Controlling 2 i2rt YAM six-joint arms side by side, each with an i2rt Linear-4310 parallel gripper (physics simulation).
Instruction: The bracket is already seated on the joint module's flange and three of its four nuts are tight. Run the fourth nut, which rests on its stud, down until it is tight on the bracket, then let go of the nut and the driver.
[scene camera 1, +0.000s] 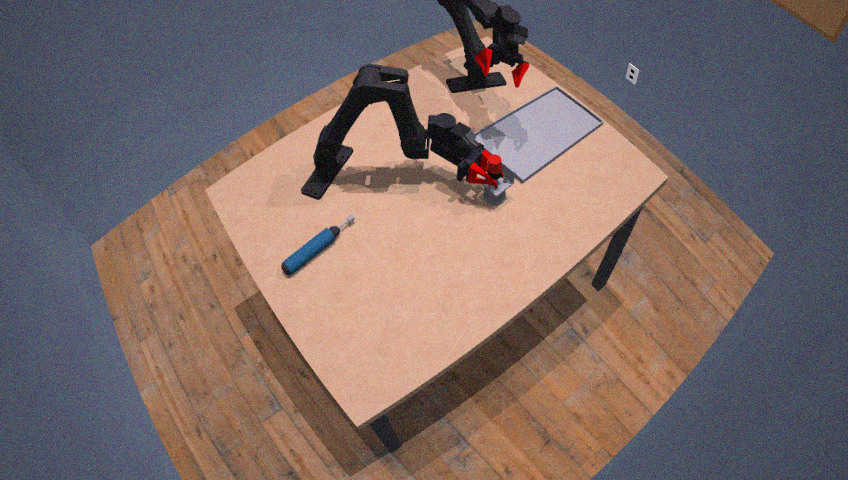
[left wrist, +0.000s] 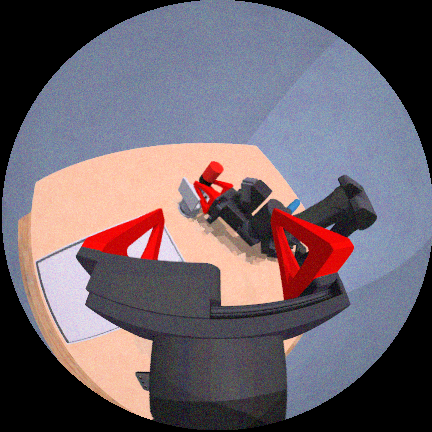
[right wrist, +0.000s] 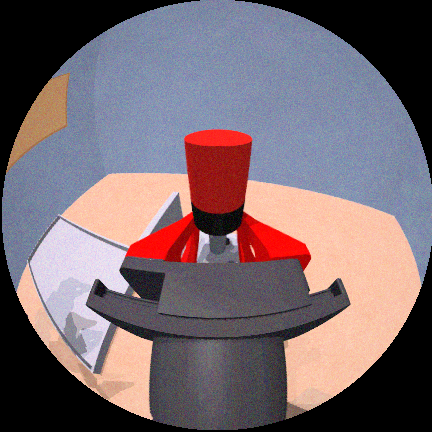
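Where they show: left gripper, fingertip midpoint: (scene camera 1: 502, 81) (left wrist: 217, 214); right gripper, fingertip midpoint: (scene camera 1: 500, 180) (left wrist: 198, 179) (right wrist: 217, 215); left arm's base at its link origin: (scene camera 1: 476, 82); right arm's base at its link origin: (scene camera 1: 327, 171) (left wrist: 298, 263).
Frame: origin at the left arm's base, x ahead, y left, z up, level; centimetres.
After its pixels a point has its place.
A driver with a red handle (scene camera 1: 494, 162) {x 49.4, y -13.2, z 16.7 cm} (left wrist: 213, 171) {x 47.0, y -12.0, z 16.3 cm} (right wrist: 218, 170) {x 47.2, y -13.8, z 15.3 cm} and black collar stands upright in my right gripper (scene camera 1: 495, 177) {x 50.1, y -11.5, z 9.8 cm} (right wrist: 217, 215) {x 50.1, y -11.5, z 9.8 cm}, which is shut on it. Its grey shank comes down over the silvery bracket (scene camera 1: 505, 186) {x 50.1, y -9.8, z 6.6 cm} (left wrist: 189, 194) {x 45.4, y -8.8, z 9.3 cm} (right wrist: 174, 215) {x 48.1, y -8.2, z 9.5 cm}. The bracket sits on the grey round joint module (scene camera 1: 493, 198) {x 50.2, y -13.0, z 2.6 cm} (left wrist: 185, 209) {x 45.4, y -9.8, z 2.7 cm}. The fingers and driver hide most of the bracket's base. The fourth nut and the driver's tip cannot be made out. My left gripper (scene camera 1: 503, 76) {x 30.1, y -4.0, z 26.8 cm} is open and empty, high at the top of scene camera 1, far from the bracket.
A blue-handled tool (scene camera 1: 310, 249) {x 52.9, y -62.3, z 3.7 cm} (left wrist: 294, 205) {x 51.3, y -61.7, z 4.1 cm} lies at the left of the table in scene camera 1. A light grey, dark-edged rectangular panel (scene camera 1: 556, 133) {x 29.7, y 16.5, z 0.4 cm} (left wrist: 65, 280) {x 25.9, y 23.2, z 0.4 cm} (right wrist: 75, 250) {x 33.3, y 11.8, z 0.4 cm} lies on the table (scene camera 1: 416, 297) {x 71.1, y -39.4, z 0.0 cm} close beside the joint module, towards my left arm.
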